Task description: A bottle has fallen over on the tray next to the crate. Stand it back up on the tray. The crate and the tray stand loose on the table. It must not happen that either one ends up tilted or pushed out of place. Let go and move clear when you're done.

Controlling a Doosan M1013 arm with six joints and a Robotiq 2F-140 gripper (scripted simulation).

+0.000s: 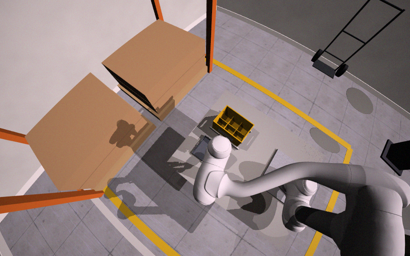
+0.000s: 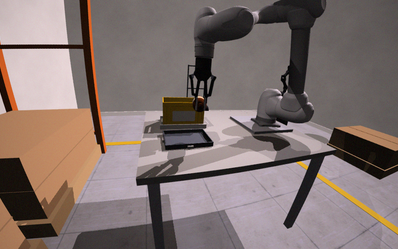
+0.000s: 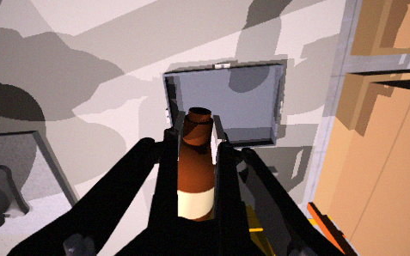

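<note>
Now: hand 50 mm to the left of the brown bottle and 20 mm above it. Also, from my hand: dark grey tray 60 mm ahead, 40 mm to the right, 210 mm below; yellow crate 90 mm ahead, 310 mm to the right, 140 mm below.
</note>
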